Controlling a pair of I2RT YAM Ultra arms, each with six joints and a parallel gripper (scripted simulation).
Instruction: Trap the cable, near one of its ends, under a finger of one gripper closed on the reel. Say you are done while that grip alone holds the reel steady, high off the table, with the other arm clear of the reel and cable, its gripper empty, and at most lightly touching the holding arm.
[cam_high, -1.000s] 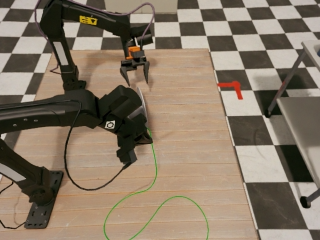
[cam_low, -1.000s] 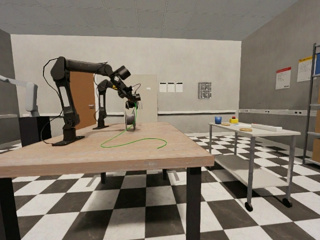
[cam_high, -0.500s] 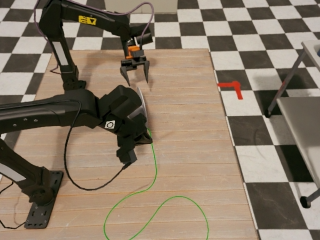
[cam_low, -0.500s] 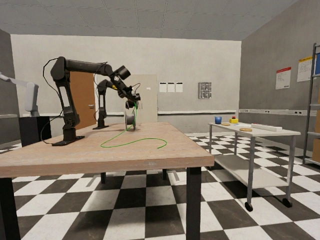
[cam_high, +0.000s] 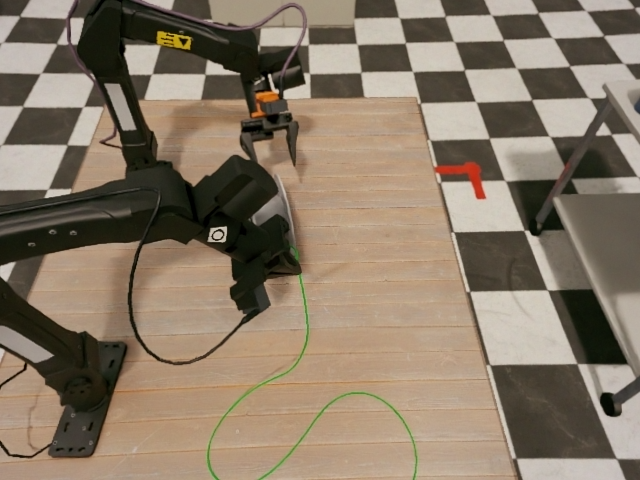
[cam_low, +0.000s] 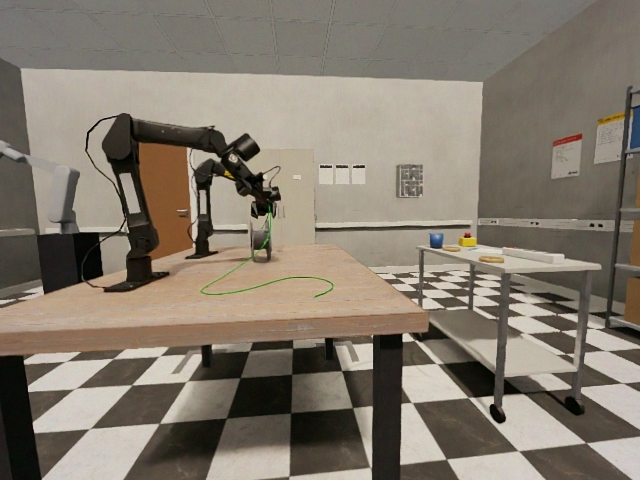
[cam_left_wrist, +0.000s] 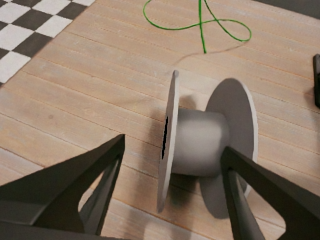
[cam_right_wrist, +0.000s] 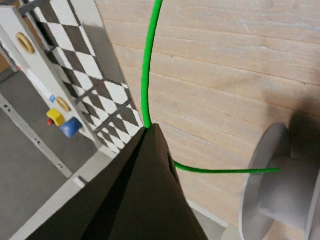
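Now: the grey reel 10 cm below my left hand, 6 cm to the right of it and 2 cm behind it.
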